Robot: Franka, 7 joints.
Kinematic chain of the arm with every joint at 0, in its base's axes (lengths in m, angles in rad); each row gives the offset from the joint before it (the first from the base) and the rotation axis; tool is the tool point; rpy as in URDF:
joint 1: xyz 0 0 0.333 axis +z
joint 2: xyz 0 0 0 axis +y
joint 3: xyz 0 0 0.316 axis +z
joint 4: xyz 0.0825 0 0 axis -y
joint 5: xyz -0.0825 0 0.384 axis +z
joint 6: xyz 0 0 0 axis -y
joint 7: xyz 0.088 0 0 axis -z
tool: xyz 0 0 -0.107 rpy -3.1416 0 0
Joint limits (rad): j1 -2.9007..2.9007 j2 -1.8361..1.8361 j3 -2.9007..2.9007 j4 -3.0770..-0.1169 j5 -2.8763..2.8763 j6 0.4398..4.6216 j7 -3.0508..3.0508
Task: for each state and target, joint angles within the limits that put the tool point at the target. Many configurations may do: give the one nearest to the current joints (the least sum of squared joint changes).
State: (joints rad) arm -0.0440 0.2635 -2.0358 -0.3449 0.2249 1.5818 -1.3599
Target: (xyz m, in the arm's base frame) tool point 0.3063 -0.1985 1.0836
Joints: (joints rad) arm 0.0010 0.4737 -1.9838 -0.2966 0.2517 1.9821 -1.3599
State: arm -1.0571 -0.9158 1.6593 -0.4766 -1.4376 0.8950 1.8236
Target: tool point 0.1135 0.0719 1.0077
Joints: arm -1.1791 -0.2493 1.4778 -0.3643 -1.4295 0.5846 1.8236
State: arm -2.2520 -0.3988 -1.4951 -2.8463 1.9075 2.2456 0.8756
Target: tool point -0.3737 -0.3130 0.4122
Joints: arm -1.6292 -0.2633 -0.8927 -2.4355 1.9331 2.0999 0.8756
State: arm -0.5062 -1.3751 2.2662 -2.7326 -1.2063 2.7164 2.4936
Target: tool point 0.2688 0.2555 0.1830
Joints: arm -0.5131 -1.4903 1.9009 -2.7120 -1.1984 2.5953 2.4936
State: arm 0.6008 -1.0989 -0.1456 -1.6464 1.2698 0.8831 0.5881
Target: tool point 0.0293 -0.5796 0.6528
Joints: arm 1.1030 -1.7345 -0.8995 -1.3729 1.3306 1.0551 0.5881
